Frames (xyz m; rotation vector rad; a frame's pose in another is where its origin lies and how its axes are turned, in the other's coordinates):
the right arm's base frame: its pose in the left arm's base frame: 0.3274 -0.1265 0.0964 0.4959 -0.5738 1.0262
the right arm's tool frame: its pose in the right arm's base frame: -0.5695 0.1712 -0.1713 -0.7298 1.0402 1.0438
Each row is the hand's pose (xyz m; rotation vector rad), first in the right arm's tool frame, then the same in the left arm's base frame.
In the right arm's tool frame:
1: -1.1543 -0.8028 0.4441 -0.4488 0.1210 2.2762
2: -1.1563 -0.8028 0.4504 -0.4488 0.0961 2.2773
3: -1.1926 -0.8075 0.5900 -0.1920 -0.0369 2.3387
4: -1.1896 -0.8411 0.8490 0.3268 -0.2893 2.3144
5: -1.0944 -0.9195 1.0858 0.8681 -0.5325 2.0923
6: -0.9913 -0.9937 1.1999 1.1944 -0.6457 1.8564
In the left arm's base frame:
1: 0.2676 -0.7413 0.9982 0.8944 -0.6557 -1.7354
2: 0.2631 -0.7407 1.0031 0.8771 -0.6435 -1.7459
3: 0.1669 -0.7173 1.1080 0.6564 -0.7842 -1.8439
4: 0.0021 -0.6053 1.2769 0.2282 -1.0441 -2.0491
5: -0.1201 -0.4062 1.4060 -0.2496 -1.3059 -2.2809
6: -0.1567 -0.2472 1.4565 -0.5678 -1.4850 -2.4220

